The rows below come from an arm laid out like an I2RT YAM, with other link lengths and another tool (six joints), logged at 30 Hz.
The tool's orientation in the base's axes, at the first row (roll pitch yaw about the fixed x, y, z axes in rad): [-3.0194 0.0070 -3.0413]
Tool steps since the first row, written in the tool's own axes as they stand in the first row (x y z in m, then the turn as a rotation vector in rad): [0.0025 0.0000 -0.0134 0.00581 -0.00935 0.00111]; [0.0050 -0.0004 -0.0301 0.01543 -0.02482 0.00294]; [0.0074 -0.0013 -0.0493 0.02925 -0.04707 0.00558]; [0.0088 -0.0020 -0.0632 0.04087 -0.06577 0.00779]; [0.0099 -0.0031 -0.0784 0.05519 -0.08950 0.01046]
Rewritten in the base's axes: [-0.0027 0.0014 0.0133 -0.00484 -0.00995 0.00000]; [-0.0055 0.0027 0.0299 -0.01285 -0.02641 0.00000]; [-0.0082 0.0039 0.0490 -0.02436 -0.05009 -0.00001]; [-0.0098 0.0048 0.0629 -0.03403 -0.06999 0.00000]; [-0.0110 0.0054 0.0781 -0.04589 -0.09518 0.00014]
